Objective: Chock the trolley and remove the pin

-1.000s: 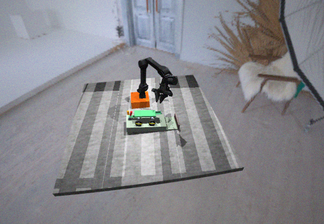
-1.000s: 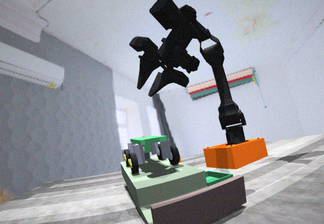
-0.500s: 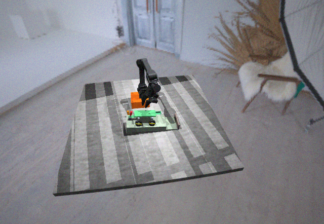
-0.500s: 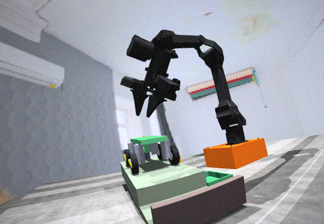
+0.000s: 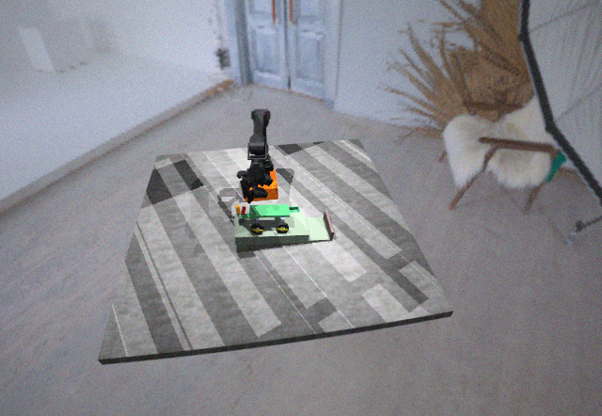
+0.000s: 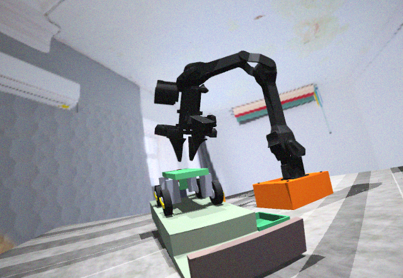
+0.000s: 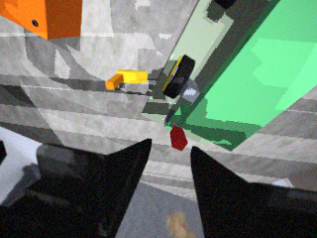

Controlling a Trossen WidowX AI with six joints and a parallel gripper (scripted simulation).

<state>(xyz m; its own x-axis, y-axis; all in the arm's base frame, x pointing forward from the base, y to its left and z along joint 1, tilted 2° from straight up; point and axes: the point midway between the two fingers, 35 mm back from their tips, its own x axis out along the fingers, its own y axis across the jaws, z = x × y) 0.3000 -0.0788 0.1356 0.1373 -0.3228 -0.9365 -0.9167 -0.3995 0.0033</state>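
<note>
Now: gripper tip 20 mm short of the red-headed stop pin, 20 mm to the left of it and 60 mm above it. Round my gripper tip: pale green ramp: 40 mm ahead, 90 mm to the left, 140 mm below; trolley: 40 mm ahead, 90 mm to the left, 70 mm below; yellow chock: 90 mm behind, 40 mm to the right, 170 mm below.
</note>
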